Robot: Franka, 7 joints.
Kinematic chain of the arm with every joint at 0, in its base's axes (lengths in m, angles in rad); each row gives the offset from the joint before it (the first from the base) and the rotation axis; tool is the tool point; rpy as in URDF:
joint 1: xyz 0 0 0.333 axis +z
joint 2: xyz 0 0 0 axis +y
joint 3: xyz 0 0 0.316 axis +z
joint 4: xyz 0.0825 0 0 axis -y
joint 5: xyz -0.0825 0 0.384 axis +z
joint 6: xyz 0 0 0 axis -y
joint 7: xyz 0.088 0 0 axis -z
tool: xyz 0 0 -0.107 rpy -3.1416 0 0
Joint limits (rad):
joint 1: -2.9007..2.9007
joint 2: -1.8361..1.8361
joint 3: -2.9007..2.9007
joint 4: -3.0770..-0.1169
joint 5: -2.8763..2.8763
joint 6: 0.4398..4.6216
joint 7: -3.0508..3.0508
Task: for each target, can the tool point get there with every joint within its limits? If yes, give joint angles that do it. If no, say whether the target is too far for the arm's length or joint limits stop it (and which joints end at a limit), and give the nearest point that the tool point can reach.
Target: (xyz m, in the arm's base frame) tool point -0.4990 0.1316 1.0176
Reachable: yes | joints 2.3881 0.5529 1.4516 -0.5409 -0.0705 2.7218 1.3448
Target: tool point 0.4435 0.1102 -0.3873
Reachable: no: joint limits stop it (at a limit: joint 2) | nearest point 0.4282 0.1064 -0.3368 | short by 0.053 m
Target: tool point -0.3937 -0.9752 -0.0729
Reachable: no: too far | nearest point -0.2996 -0.7422 0.0241 | short by 0.269 m
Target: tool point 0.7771 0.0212 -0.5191
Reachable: no: too far | nearest point 0.5925 0.0162 -0.2614 | short by 0.317 m
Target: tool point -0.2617 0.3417 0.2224
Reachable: yes | joints 2.0721 0.2536 0.1985 -2.2590 -0.2286 1.6477 1.5397
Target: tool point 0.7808 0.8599 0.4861
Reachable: no: too far | nearest point 0.5718 0.6297 0.4451 | short by 0.314 m
